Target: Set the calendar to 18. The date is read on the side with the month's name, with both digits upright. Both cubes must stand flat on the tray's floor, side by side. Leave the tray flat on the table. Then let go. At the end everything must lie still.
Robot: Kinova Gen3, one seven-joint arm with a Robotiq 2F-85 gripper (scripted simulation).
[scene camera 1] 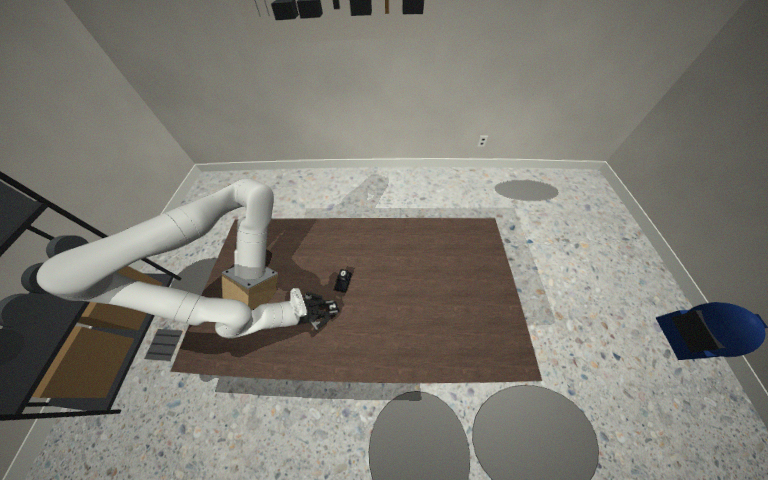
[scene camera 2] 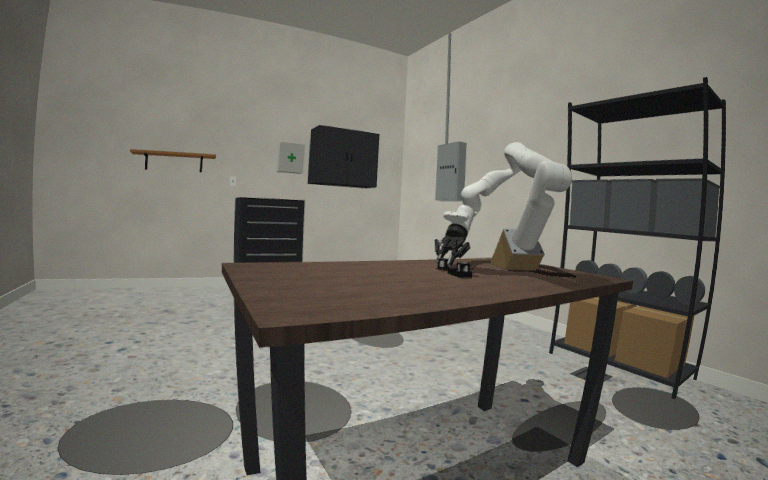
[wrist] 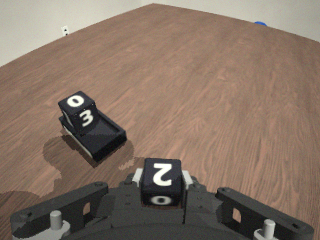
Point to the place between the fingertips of my gripper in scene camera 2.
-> At 443,264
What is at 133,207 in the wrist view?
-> My gripper.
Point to a black calendar tray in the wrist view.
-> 101,138
